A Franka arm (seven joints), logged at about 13 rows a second.
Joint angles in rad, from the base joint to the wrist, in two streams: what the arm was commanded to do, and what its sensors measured. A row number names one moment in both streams.
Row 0, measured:
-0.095 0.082 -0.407 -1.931 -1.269 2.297 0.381
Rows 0 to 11, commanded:
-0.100 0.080 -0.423 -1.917 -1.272 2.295 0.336
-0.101 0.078 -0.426 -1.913 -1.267 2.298 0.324
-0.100 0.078 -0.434 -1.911 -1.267 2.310 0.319
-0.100 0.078 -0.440 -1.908 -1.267 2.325 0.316
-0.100 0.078 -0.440 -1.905 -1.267 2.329 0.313
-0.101 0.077 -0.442 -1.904 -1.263 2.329 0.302
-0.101 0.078 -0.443 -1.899 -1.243 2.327 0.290
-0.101 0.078 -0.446 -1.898 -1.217 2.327 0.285
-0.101 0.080 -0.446 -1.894 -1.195 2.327 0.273
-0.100 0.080 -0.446 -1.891 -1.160 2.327 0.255
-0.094 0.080 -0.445 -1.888 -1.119 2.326 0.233
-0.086 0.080 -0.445 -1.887 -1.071 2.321 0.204
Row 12, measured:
-0.096 0.081 -0.442 -1.901 -1.141 2.322 0.261
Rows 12 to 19, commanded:
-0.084 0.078 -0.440 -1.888 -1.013 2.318 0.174
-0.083 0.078 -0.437 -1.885 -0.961 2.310 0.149
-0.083 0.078 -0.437 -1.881 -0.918 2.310 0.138
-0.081 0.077 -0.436 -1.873 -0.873 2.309 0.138
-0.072 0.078 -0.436 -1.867 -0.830 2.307 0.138
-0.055 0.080 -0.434 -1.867 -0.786 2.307 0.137
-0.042 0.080 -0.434 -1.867 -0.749 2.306 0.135
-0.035 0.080 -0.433 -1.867 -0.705 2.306 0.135
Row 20, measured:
-0.061 0.081 -0.431 -1.877 -0.782 2.321 0.151
